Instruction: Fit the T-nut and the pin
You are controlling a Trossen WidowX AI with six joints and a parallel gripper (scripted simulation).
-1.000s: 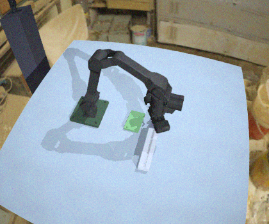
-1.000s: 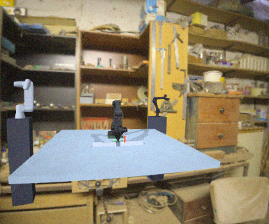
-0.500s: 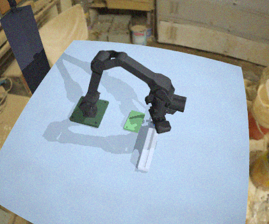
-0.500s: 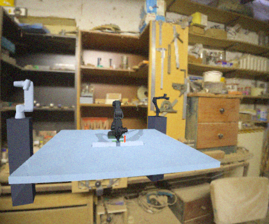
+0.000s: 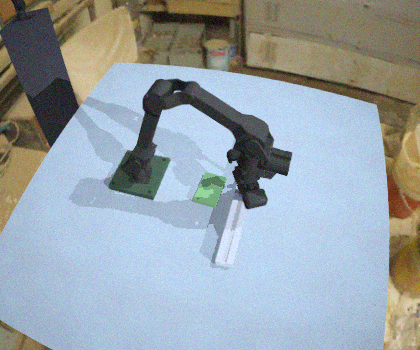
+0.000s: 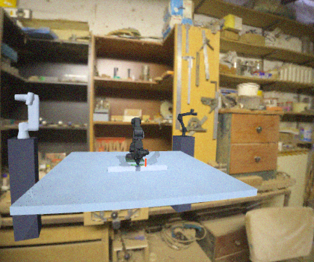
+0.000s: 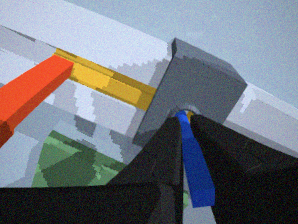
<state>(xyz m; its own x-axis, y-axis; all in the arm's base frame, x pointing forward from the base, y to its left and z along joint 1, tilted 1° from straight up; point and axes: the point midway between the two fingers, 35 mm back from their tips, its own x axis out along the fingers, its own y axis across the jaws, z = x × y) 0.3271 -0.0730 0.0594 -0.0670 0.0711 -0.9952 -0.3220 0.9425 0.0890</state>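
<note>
Now: the blue pin right at my gripper tip. The rest, counted from my gripper tip: aluminum rail (20 mm below); green tray (120 mm behind, 10 mm to the left, 40 mm below).
</note>
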